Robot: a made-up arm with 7 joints. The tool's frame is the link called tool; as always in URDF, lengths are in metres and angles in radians. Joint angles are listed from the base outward.
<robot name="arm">
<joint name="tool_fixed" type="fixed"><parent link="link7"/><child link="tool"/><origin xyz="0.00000 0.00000 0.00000"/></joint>
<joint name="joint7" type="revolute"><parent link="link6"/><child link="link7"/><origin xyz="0.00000 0.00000 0.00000"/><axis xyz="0 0 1"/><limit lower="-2.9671" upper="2.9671"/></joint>
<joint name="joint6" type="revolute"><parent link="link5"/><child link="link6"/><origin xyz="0.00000 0.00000 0.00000"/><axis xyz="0 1 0"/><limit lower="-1.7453" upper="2.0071"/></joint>
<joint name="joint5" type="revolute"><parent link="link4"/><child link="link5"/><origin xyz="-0.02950 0.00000 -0.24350"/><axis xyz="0 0 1"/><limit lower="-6.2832" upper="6.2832"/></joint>
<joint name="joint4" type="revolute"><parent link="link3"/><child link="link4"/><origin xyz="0.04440 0.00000 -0.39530"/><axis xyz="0 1 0"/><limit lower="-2.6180" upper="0.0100"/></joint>
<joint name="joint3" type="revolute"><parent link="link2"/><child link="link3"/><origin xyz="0.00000 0.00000 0.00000"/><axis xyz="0 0 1"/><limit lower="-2.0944" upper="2.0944"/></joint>
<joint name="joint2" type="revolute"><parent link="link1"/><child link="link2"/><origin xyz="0.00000 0.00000 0.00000"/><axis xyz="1 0 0"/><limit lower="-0.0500" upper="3.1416"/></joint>
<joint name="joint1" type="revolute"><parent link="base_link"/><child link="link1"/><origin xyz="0.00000 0.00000 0.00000"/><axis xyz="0 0.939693 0.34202"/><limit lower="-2.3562" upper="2.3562"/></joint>
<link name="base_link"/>
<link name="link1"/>
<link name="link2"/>
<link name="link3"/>
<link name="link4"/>
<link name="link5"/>
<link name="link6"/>
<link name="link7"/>
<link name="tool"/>
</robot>
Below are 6 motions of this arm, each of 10 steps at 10 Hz.
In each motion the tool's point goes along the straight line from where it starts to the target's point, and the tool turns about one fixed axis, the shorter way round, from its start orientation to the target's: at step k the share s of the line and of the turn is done. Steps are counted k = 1, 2, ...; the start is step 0. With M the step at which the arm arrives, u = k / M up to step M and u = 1 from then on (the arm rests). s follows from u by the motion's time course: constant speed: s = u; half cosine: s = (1 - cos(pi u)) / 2; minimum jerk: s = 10 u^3 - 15 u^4 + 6 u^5.
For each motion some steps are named. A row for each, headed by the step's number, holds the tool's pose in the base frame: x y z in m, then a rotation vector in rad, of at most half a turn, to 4 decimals.
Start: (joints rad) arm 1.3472 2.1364 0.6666 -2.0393 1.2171 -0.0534 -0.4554
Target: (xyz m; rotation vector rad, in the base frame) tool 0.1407 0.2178 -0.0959 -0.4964 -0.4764 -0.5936
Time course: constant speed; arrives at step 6
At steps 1, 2, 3, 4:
1: 0.2527 0.2914 -0.0642 0.0218 -0.7818 -1.2041
2: 0.2303 0.2767 -0.0705 -0.0886 -0.7243 -1.0855
3: 0.2079 0.2620 -0.0769 -0.1956 -0.6649 -0.9651
4: 0.1855 0.2472 -0.0832 -0.2992 -0.6038 -0.8430

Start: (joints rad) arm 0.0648 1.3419 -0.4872 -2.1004 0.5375 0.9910 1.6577
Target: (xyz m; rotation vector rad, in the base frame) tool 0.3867 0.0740 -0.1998 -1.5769 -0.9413 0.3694
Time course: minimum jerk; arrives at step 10
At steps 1, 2, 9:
1: 0.2216 0.2648 -0.2043 -0.0387 -0.5552 0.7522
2: 0.2299 0.2553 -0.2041 -0.1150 -0.5800 0.7412
9: 0.3853 0.0756 -0.1998 -1.5637 -0.9391 0.3743

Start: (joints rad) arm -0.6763 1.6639 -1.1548 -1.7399 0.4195 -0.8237 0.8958
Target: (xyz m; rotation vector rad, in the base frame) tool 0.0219 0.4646 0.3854 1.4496 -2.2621 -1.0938
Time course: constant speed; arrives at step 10
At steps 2, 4, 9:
2: 0.2542 0.3767 0.0082 -0.3462 -1.5971 -0.9950
4: 0.1961 0.3987 0.1025 0.0521 -1.8323 -1.0685
9: 0.0509 0.4536 0.3383 1.1965 -2.2264 -1.1140

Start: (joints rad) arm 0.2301 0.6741 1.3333 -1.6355 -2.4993 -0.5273 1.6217
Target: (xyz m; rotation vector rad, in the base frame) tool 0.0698 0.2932 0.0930 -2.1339 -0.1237 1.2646
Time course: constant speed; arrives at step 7
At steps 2, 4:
2: 0.0188 0.4249 -0.0815 2.1494 -0.4741 -0.6274
4: 0.0392 0.3722 -0.0117 2.6605 -0.2952 -1.0915

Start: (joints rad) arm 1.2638 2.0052 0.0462 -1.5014 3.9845 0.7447 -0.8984
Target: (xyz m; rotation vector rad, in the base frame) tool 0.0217 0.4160 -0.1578 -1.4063 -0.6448 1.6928
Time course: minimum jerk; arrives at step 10
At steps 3, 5, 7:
3: 0.1161 0.4864 -0.1017 -0.8010 -0.5709 1.1937
5: 0.0781 0.4580 -0.1243 -1.0404 -0.6063 1.3981
7: 0.0401 0.4297 -0.1469 -1.2855 -0.6343 1.5979

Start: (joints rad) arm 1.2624 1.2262 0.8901 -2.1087 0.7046 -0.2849 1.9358
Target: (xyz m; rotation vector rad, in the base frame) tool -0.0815 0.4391 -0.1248 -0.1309 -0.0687 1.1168
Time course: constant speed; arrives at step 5
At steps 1, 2, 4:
1: 0.0029 0.4056 -0.0538 -0.7659 -1.0597 0.9265
2: -0.0182 0.4140 -0.0716 -0.6102 -0.8137 0.9985
4: -0.0604 0.4307 -0.1071 -0.2923 -0.3177 1.0932

